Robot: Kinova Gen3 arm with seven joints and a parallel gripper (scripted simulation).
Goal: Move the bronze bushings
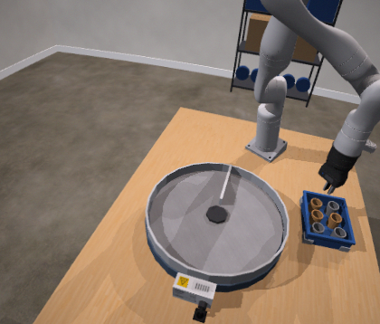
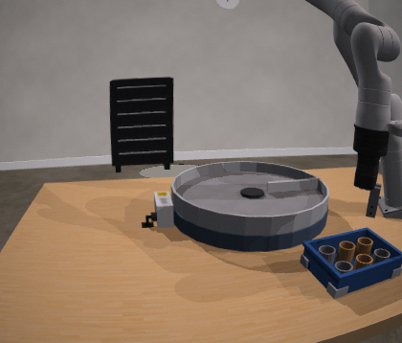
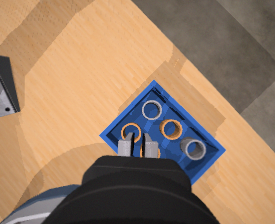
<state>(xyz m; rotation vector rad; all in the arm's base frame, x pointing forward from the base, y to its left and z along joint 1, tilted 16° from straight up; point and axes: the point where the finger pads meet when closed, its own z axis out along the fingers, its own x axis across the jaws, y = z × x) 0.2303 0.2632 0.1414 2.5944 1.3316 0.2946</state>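
Right now the blue crate is 40 mm ahead of my hand, 30 mm to the left of it and 110 mm below it. Also, from my hand: grey turntable disc 210 mm ahead, 290 mm to the right, 80 mm below.
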